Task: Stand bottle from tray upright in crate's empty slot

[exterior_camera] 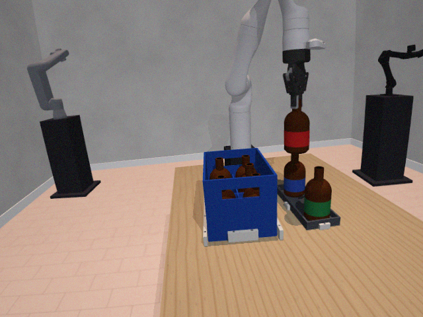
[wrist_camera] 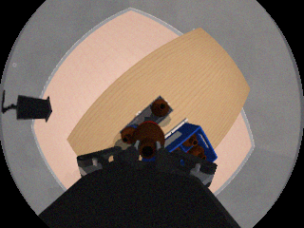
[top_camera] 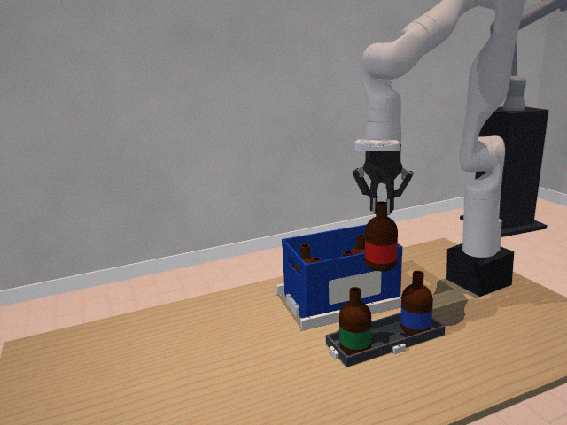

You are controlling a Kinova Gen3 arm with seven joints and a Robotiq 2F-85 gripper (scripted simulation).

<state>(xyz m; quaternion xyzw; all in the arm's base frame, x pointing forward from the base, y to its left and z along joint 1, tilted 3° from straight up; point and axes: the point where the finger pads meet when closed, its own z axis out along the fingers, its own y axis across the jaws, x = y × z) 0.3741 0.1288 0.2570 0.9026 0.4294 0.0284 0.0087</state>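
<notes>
Right now my hand is 7 cm above the red-banded bottle. Round my hand: dark tray: 3 cm to the left, 32 cm below; blue crate: 2 cm ahead, 19 cm to the right, 25 cm below.
</notes>
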